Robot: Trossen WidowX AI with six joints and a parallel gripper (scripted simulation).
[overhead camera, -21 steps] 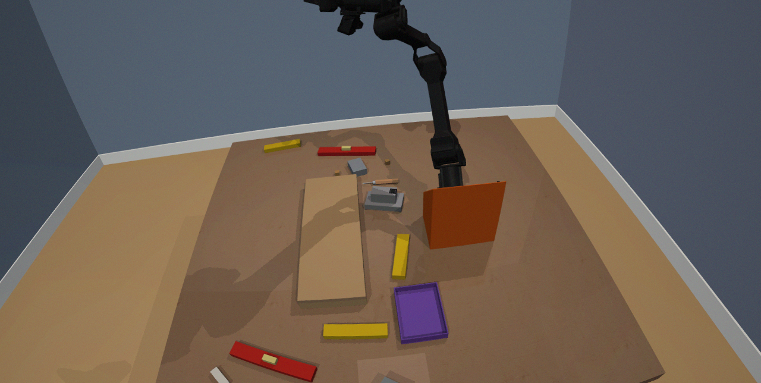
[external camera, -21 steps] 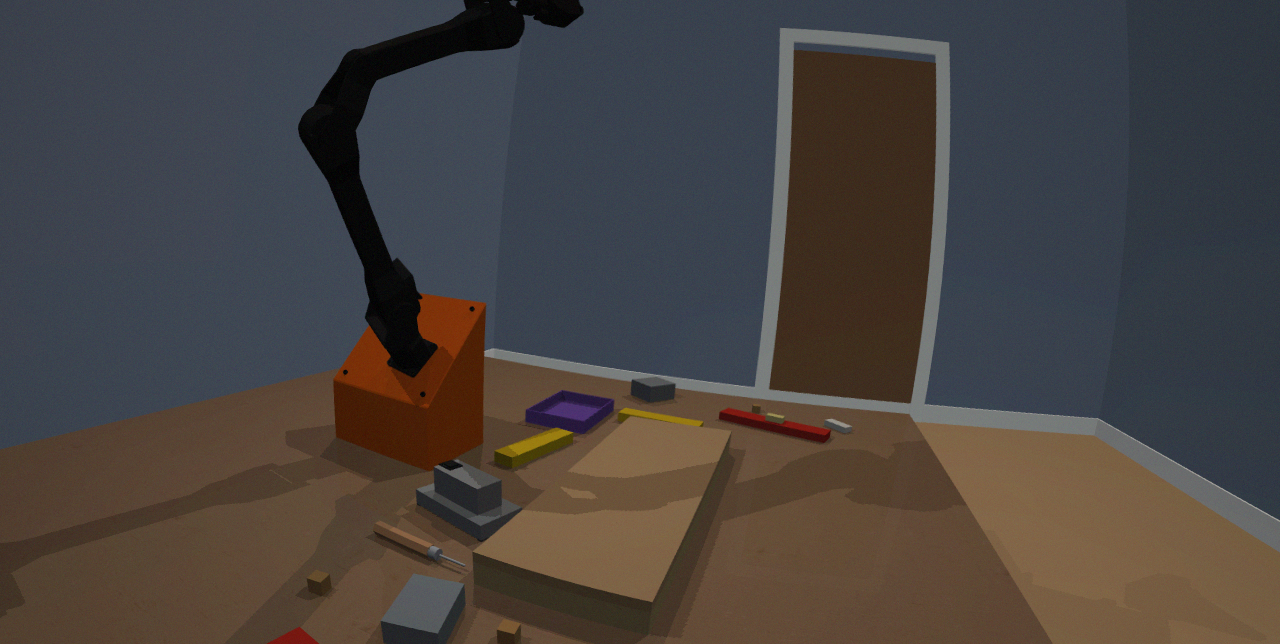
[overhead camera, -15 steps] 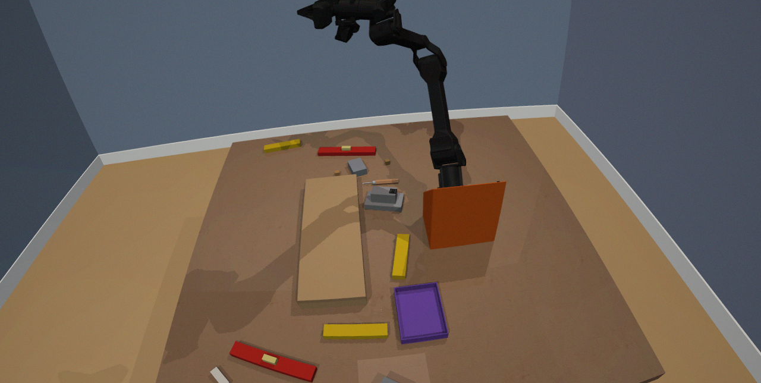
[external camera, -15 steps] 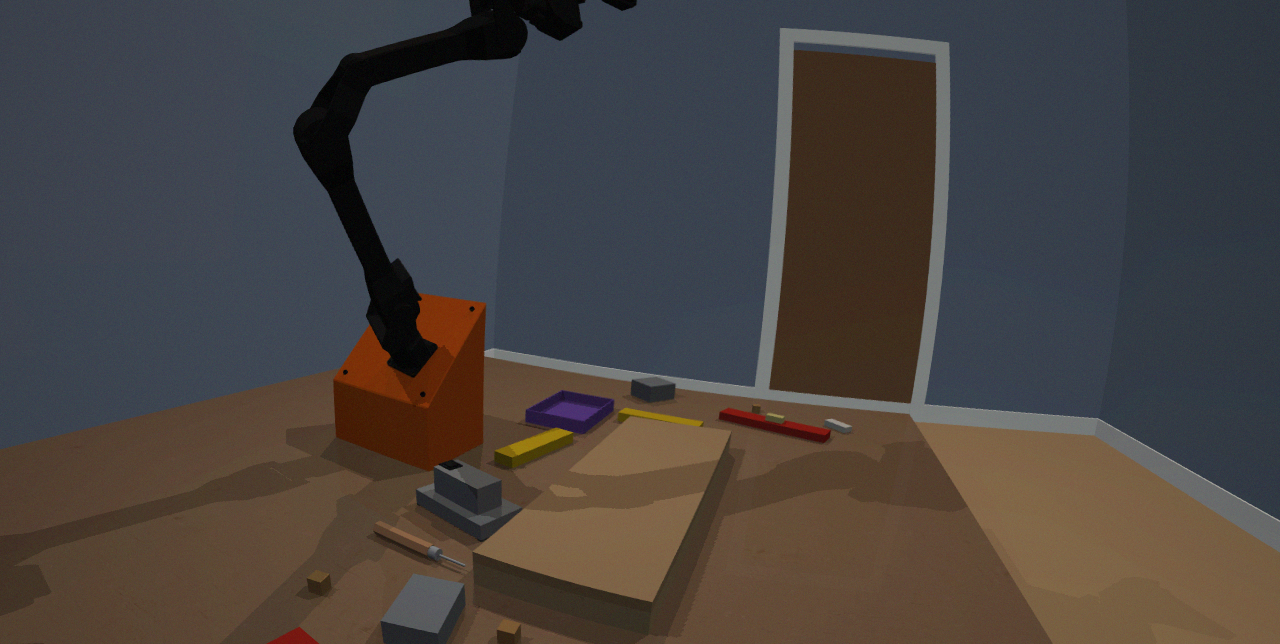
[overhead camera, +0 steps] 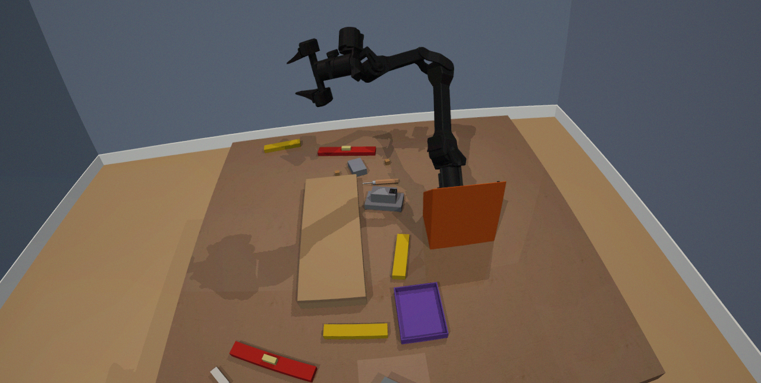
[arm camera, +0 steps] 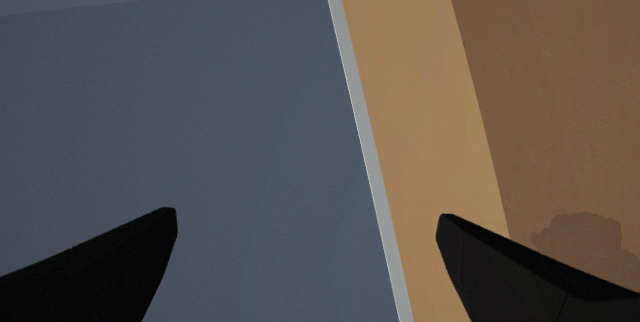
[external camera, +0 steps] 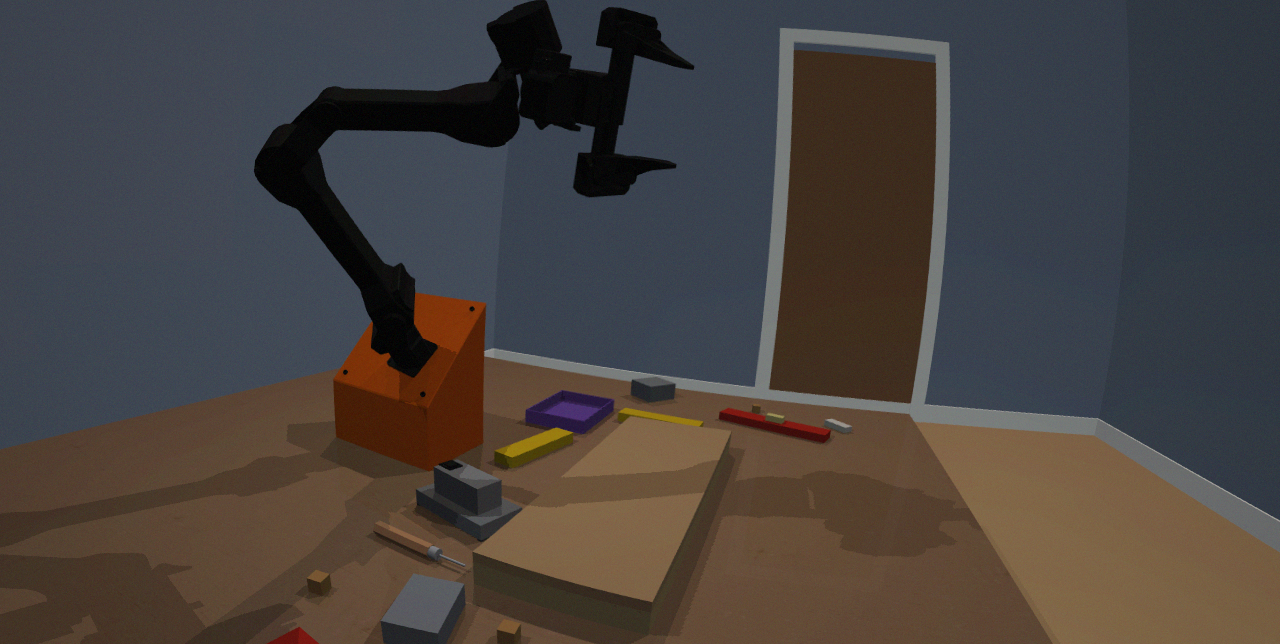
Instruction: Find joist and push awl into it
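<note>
Now: gripper tip 41 cm above the grey stud finder, 25 cm past it and 1 cm to the right of it. The rest, counted from my gripper tip: purple tray: 45 cm to the left, 44 cm below, 35 cm behind; awl: 45 cm below, 21 cm behind, 9 cm to the right; grey block: 45 cm below, 18 cm to the right, 13 cm behind.
</note>
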